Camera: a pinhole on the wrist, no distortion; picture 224 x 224 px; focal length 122.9 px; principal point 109.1 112.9 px. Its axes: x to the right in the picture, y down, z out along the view. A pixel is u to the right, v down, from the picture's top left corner.
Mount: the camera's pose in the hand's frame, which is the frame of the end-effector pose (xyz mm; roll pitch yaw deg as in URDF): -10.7 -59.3 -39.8 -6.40 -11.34 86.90
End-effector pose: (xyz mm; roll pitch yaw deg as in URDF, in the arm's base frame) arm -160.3 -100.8 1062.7 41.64 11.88 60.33
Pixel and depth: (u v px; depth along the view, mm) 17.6 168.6 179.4
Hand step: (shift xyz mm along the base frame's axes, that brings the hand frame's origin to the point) 133.7 -228.2 -43.9
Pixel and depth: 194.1 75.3 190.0
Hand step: 114.0 5.7 142.4
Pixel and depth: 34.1 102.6 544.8
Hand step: 543.2 -366.3 5.7
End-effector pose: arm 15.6 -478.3 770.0 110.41 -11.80 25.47
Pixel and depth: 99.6 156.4 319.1
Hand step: -22.1 -221.9 -244.1
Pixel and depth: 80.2 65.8 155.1
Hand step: 78.9 -27.5 -150.4
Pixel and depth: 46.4 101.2 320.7
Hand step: 95.6 -98.5 -348.1
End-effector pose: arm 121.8 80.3 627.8 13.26 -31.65 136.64
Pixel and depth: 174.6 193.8 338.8
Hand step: 281.6 -265.0 125.3
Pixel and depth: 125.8 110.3 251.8
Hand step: 176.7 -0.8 144.0
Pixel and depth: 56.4 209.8 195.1
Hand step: 277.0 -1.8 -35.9
